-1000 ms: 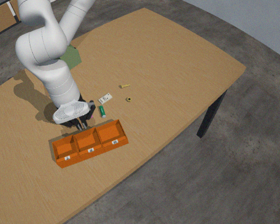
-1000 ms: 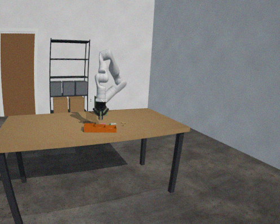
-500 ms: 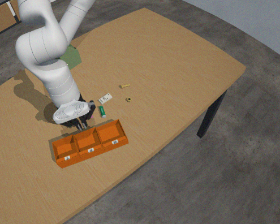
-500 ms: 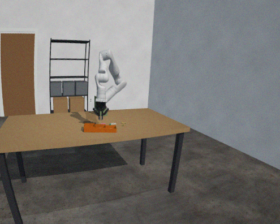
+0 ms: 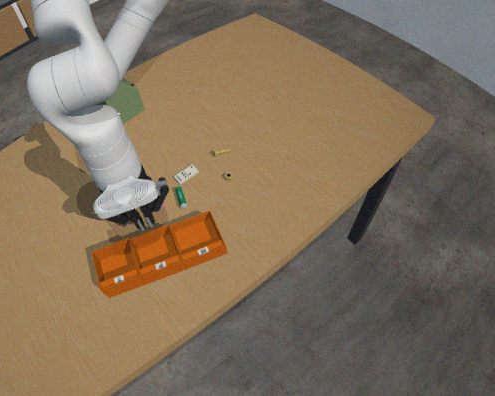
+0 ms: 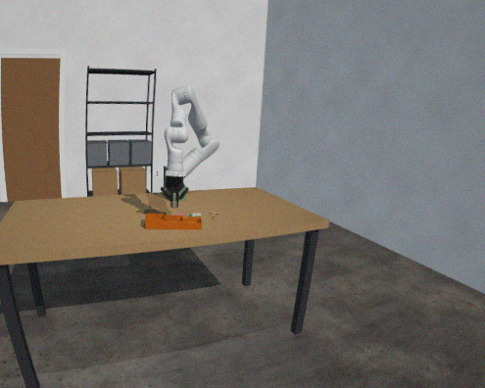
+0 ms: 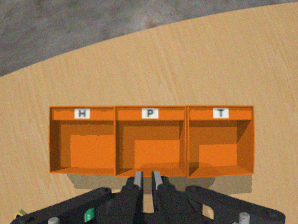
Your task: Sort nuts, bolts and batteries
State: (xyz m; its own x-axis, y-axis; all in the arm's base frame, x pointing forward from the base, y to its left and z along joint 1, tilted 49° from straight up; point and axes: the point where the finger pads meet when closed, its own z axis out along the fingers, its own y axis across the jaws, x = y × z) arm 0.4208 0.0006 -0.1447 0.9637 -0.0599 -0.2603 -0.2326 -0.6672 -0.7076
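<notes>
The brass bolt lies 23 cm to the left of my hand, 11 cm behind it and 9 cm below it. Round my hand: pink eraser: 9 cm below, 9 cm behind, 4 cm to the left; orange bin unit: 7 cm below, 3 cm ahead, 1 cm to the right; green battery: 10 cm to the left, 9 cm below, 6 cm behind.
</notes>
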